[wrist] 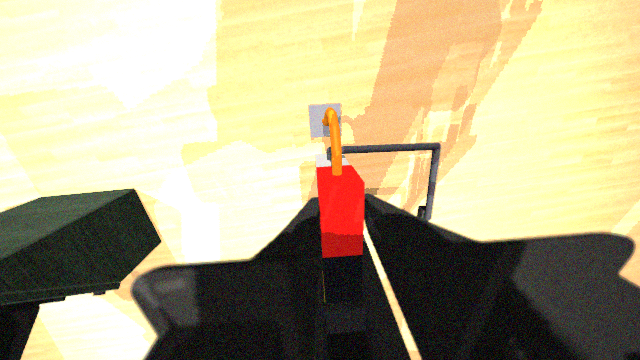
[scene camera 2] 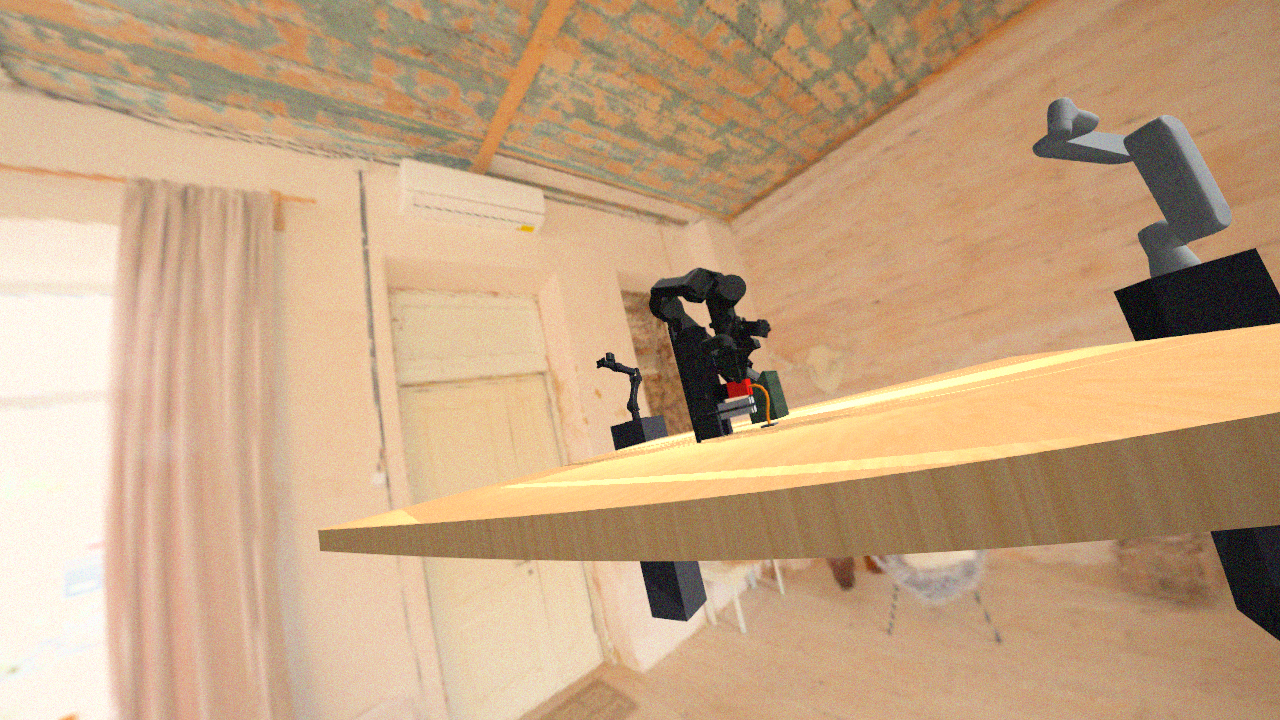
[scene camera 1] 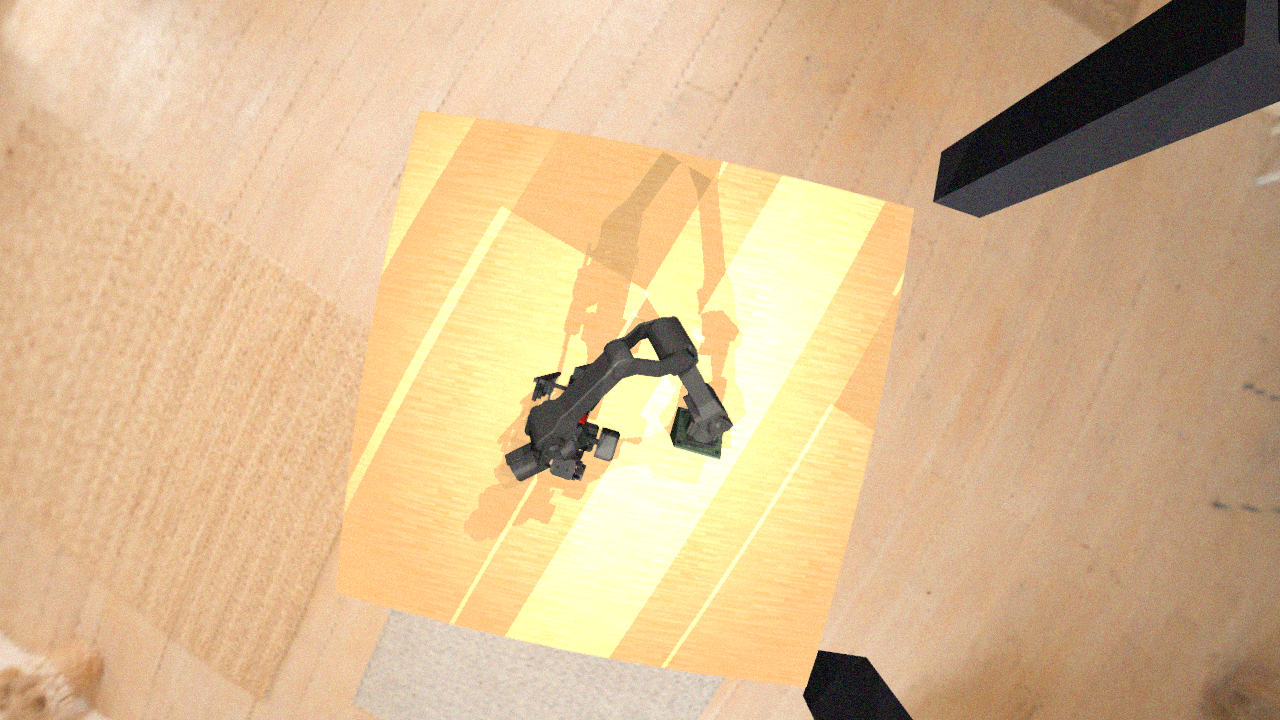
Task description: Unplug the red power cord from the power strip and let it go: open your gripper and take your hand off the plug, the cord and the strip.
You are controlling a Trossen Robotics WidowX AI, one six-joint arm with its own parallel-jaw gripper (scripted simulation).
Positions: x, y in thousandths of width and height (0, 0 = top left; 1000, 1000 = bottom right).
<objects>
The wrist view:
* my gripper: 532, 562
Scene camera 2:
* my gripper: 580, 531
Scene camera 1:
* my gripper: 451, 592
</objects>
